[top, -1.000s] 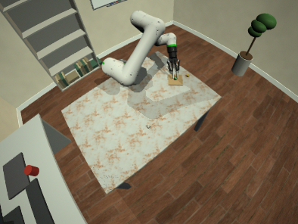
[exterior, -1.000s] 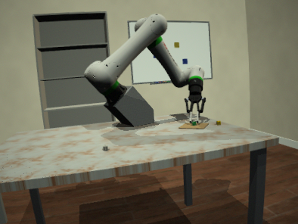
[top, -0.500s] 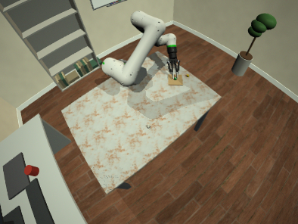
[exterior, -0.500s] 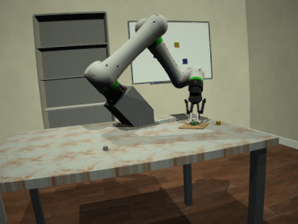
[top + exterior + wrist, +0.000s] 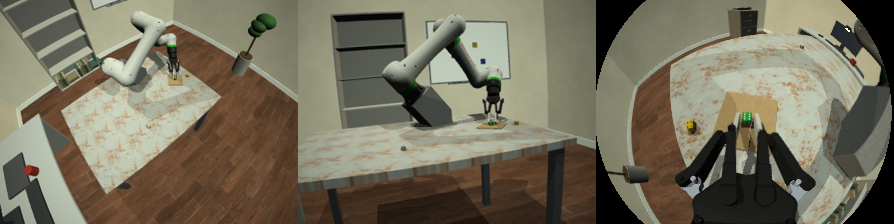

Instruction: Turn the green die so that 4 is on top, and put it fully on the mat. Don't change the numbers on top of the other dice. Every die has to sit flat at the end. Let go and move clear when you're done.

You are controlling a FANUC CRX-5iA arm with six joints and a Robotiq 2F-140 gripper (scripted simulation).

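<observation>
My hand is 2 cm to the left of the green die, 2 cm short of it and 2 cm above it. From my hand the other things lie so: tan mat (4 cm below, 2 cm to the right, 2 cm ahead); grey die (56 cm to the right, 17 cm ahead, 3 cm below); yellow die (11 cm to the left, 9 cm ahead, 3 cm below).
</observation>
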